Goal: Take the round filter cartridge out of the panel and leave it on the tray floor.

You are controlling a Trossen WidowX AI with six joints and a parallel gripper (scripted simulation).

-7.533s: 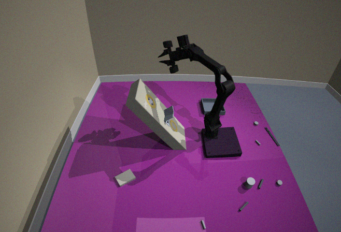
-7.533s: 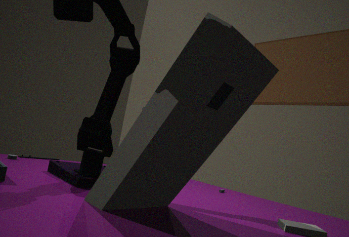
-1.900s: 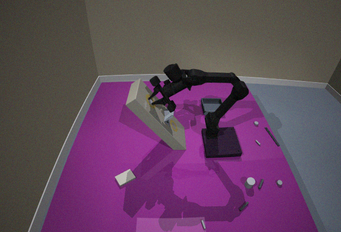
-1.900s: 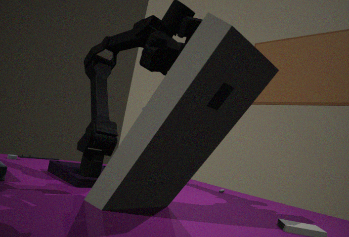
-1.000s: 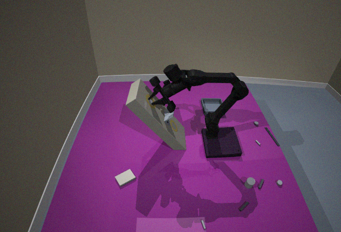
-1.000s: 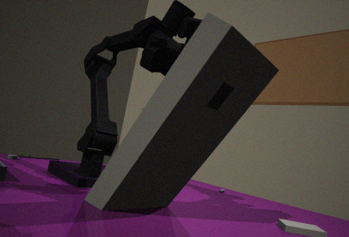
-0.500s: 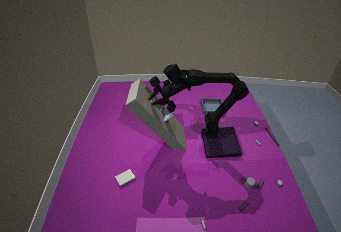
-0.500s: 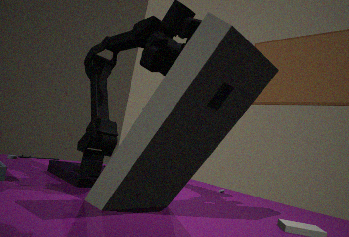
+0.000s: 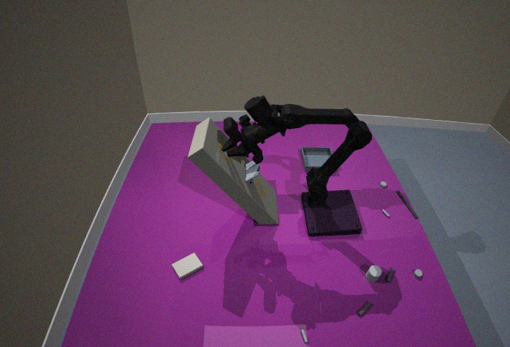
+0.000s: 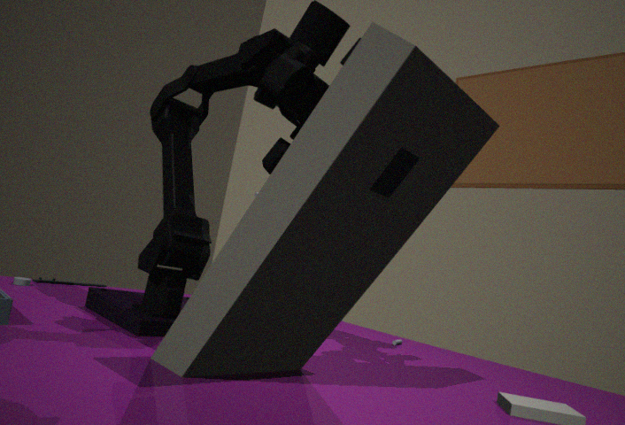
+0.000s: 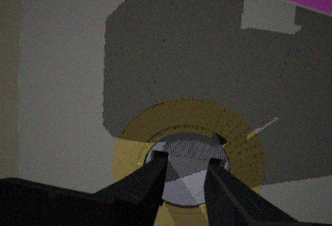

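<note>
The round grey filter cartridge is 10 mm below my gripper tip and 10 mm ahead of it. From my gripper tip the other things lie so: grey tray: 410 mm behind, 300 mm to the right, 260 mm below; beige service panel: 80 mm below, 40 mm behind; white block: 280 mm to the left, 260 mm below, 110 mm ahead.
</note>
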